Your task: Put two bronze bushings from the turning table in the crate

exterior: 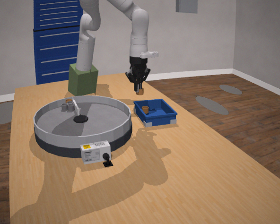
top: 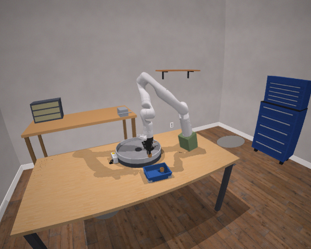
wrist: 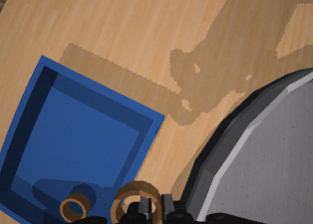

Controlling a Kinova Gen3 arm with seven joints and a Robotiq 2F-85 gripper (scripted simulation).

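My gripper is now 140 mm above the blue crate, 100 mm to the right of it and 10 mm past it. From my hand the other things lie so: grey turning table: 250 mm to the right, 110 mm below, 40 mm behind.
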